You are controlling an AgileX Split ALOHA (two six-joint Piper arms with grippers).
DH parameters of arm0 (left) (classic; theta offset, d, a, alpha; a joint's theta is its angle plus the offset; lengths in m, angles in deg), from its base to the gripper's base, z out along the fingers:
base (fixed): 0 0 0 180
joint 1: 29.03 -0.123 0 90
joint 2: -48.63 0 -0.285 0
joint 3: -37.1 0 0.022 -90
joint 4: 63.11 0.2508 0 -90
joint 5: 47.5 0 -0.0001 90
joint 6: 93.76 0.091 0 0
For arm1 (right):
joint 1: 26.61 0.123 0 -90
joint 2: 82.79 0 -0.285 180
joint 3: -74.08 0 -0.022 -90
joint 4: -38.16 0.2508 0 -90
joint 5: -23.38 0 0.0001 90
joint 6: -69.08 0.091 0 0
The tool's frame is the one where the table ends.
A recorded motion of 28 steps. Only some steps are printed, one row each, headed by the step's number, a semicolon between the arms.
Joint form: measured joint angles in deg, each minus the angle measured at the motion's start. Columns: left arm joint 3, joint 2, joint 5, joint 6, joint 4, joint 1; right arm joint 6, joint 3, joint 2, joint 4, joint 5, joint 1.
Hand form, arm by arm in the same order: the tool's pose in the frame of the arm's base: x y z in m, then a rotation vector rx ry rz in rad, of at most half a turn. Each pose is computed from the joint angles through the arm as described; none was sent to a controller.
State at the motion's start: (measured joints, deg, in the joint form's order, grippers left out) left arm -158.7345 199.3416 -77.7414 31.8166 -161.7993 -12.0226; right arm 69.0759 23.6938 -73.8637 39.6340 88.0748 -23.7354
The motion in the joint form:
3: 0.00 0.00 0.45 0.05 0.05 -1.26; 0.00 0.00 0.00 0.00 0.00 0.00
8: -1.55 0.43 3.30 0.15 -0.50 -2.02; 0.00 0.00 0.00 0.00 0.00 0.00
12: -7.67 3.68 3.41 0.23 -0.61 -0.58; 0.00 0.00 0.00 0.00 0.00 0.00
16: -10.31 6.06 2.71 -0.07 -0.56 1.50; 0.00 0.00 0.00 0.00 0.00 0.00
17: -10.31 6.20 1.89 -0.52 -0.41 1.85; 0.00 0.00 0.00 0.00 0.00 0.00
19: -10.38 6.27 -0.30 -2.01 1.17 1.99; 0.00 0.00 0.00 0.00 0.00 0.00
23: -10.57 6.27 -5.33 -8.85 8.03 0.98; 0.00 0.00 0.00 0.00 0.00 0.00
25: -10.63 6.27 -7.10 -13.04 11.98 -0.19; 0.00 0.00 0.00 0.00 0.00 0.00
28: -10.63 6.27 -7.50 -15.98 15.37 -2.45; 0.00 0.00 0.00 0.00 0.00 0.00
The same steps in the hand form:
3: 0.4715 -0.1795 0.0502 2.1927 -1.1515 1.1989; -0.0018 0.0020 0.2632 -0.0559 2.1639 0.0603
8: 0.4812 -0.1711 0.0517 2.2482 -1.1269 1.2377; -0.0018 0.0020 0.2632 -0.0559 2.1639 0.0603
12: 0.4937 -0.1879 0.0506 2.2005 -1.1561 1.2934; -0.0018 0.0020 0.2632 -0.0559 2.1639 0.0603
16: 0.4915 -0.2084 0.0414 2.1549 -1.1867 1.2802; -0.0018 0.0020 0.2632 -0.0559 2.1639 0.0603
17: 0.4892 -0.2123 0.0406 2.1378 -1.1873 1.2683; -0.0018 0.0020 0.2632 -0.0559 2.1639 0.0603
19: 0.4861 -0.2159 0.0408 2.0995 -1.1979 1.2425; -0.0018 0.0020 0.2632 -0.0559 2.1639 0.0603
23: 0.4817 -0.2121 0.0404 2.0507 -1.2050 1.1439; -0.0018 0.0020 0.2632 -0.0559 2.1639 0.0603
25: 0.4819 -0.2033 0.0389 2.0592 -1.1928 1.0876; -0.0018 0.0020 0.2632 -0.0559 2.1639 0.0603
28: 0.4872 -0.1837 0.0366 2.1018 -1.1723 1.0594; -0.0018 0.0020 0.2632 -0.0559 2.1639 0.0603

